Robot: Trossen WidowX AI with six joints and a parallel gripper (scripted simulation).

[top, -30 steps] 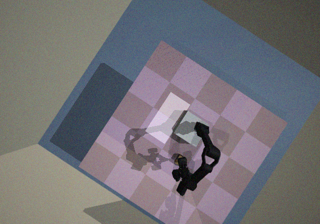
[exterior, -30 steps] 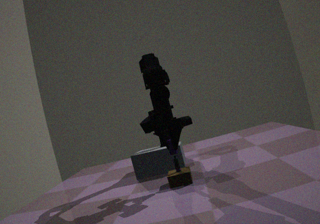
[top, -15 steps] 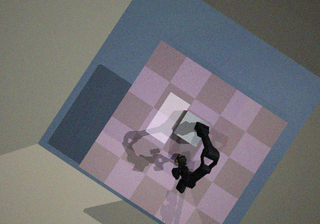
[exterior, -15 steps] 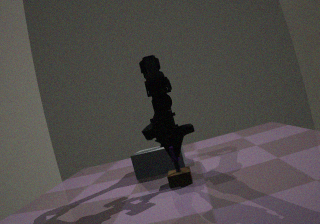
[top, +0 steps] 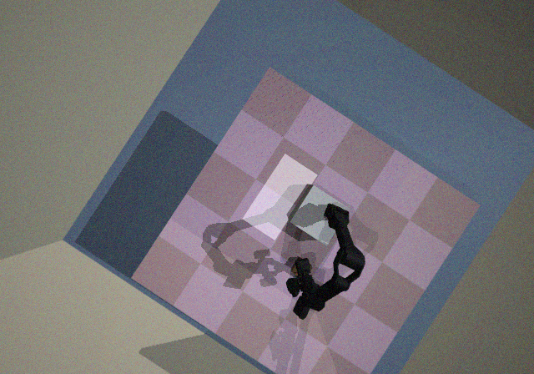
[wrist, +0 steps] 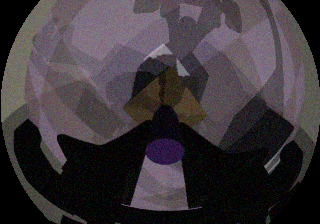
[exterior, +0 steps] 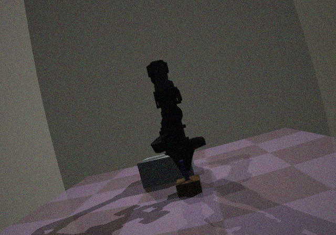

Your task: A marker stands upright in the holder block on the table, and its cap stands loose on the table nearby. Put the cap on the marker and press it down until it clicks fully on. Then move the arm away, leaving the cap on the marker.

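The purple cap lies 10 mm above my gripper tip. Also, from my gripper tip: brown holder block: 50 mm below.
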